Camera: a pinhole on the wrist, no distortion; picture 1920 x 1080 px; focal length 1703.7 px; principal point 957.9 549.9 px. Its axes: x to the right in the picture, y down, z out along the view. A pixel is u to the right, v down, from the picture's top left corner.
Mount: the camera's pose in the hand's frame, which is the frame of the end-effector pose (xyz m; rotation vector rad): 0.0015 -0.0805 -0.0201 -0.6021 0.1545 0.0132
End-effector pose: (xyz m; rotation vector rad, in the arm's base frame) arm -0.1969 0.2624 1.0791 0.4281 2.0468 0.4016
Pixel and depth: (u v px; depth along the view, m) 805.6 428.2 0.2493
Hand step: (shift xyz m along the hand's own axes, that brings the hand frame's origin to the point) 0.0156 0.0464 0.1959
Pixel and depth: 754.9 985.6 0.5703
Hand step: 0.0063 0.3642 0.3715
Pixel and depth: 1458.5 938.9 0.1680
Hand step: 0.0718 0.0444 0.0875
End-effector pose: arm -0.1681 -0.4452 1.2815 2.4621 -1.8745 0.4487
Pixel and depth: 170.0 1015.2 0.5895
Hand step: -0.1941 0.3942 0.4090
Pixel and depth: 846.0 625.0 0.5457
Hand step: 0.0416 0.2488 0.4153
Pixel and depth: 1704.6 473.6 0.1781
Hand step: 0.1042 0.0110 0.1176
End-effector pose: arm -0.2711 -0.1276 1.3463 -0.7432 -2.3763 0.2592
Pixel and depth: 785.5 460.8 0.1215
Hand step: 0.0068 -0.0167 0.0841
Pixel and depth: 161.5 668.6 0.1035
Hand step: -0.0322 -0.0145 0.0672
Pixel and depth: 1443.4 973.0 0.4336
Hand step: 0.1785 0.2492 0.2534
